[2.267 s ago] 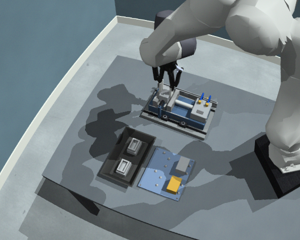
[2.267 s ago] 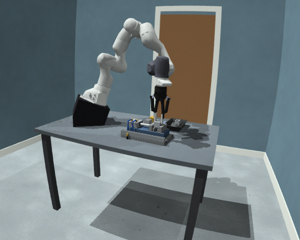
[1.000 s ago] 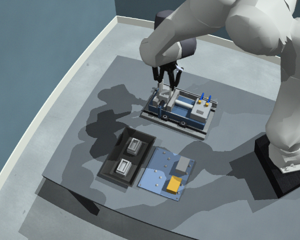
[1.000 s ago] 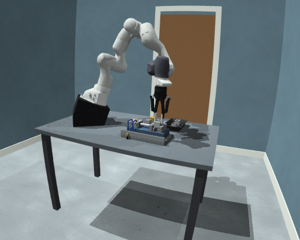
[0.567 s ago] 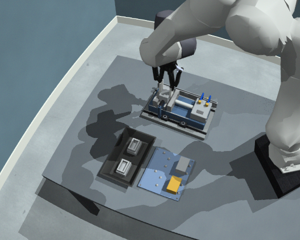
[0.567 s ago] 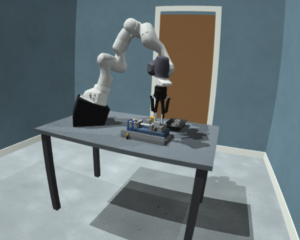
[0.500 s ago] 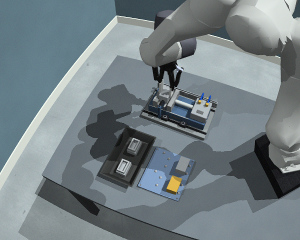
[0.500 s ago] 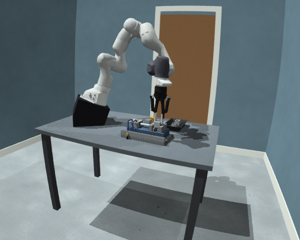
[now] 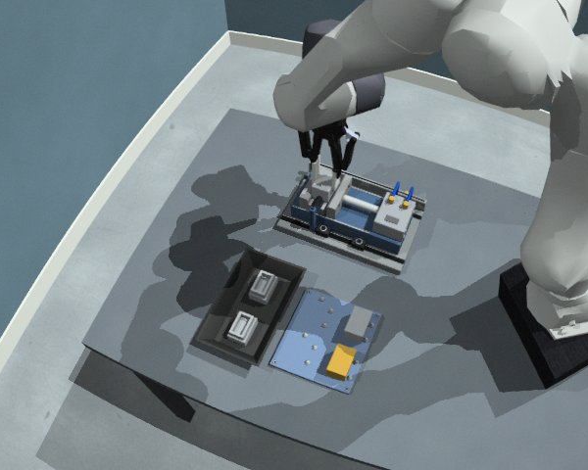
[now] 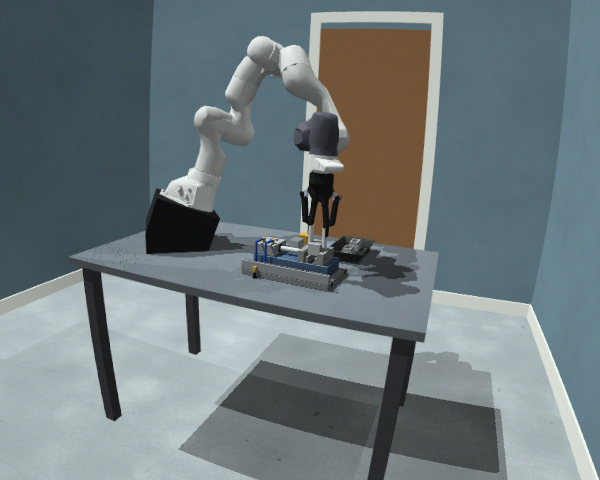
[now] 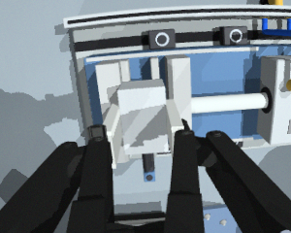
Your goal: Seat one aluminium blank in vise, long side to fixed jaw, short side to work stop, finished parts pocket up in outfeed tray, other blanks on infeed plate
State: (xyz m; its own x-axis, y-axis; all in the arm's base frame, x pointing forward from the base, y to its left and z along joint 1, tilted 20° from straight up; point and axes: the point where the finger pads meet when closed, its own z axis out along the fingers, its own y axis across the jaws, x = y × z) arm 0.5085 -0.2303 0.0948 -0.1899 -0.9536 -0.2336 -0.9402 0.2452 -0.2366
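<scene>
Now: hand 60 mm above the fixed jaw and 30 mm short of it. Also, from my hand: vise (100 mm below, 70 mm behind, 20 mm to the left); vise hose block (160 mm behind, 60 mm below, 40 mm to the left); moving jaw (60 mm below, 30 mm behind, 10 mm to the left).
</scene>
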